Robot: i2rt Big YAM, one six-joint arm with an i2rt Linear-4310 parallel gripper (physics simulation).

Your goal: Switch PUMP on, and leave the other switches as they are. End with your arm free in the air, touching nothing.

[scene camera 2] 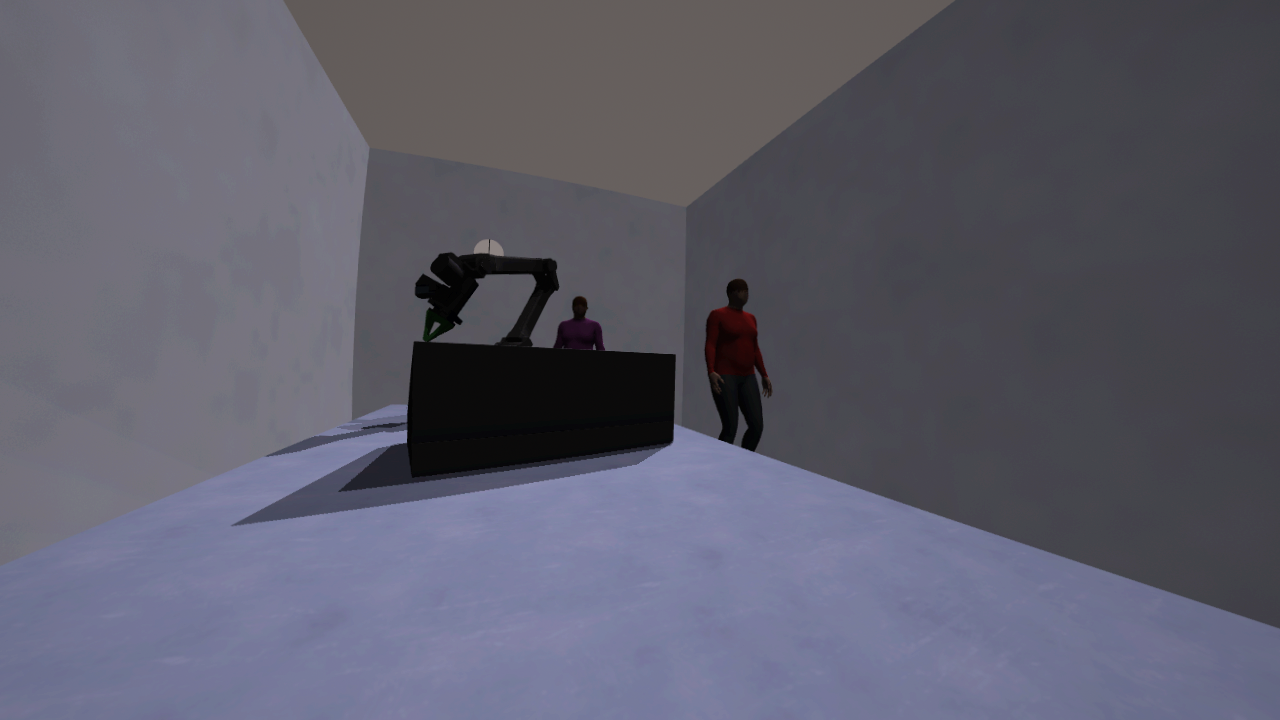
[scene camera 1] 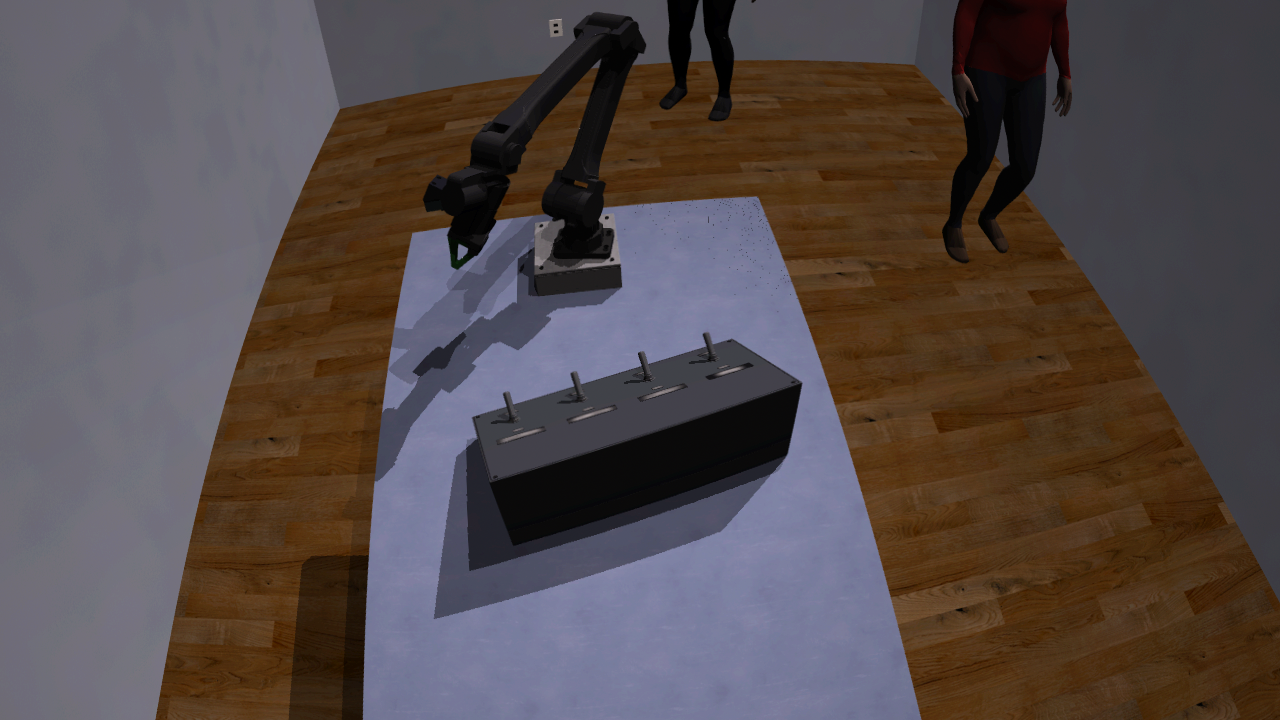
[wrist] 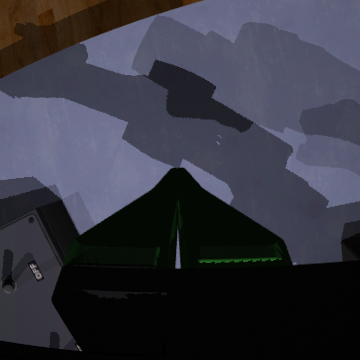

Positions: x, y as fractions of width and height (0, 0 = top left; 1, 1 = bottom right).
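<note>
I can see a dark switch box (scene camera 1: 0.44, 0.64), and I find the dark switch box (scene camera 2: 0.37, 0.56) again from another view. As for myself, I see my gripper (wrist: 0.49, 0.50).
</note>
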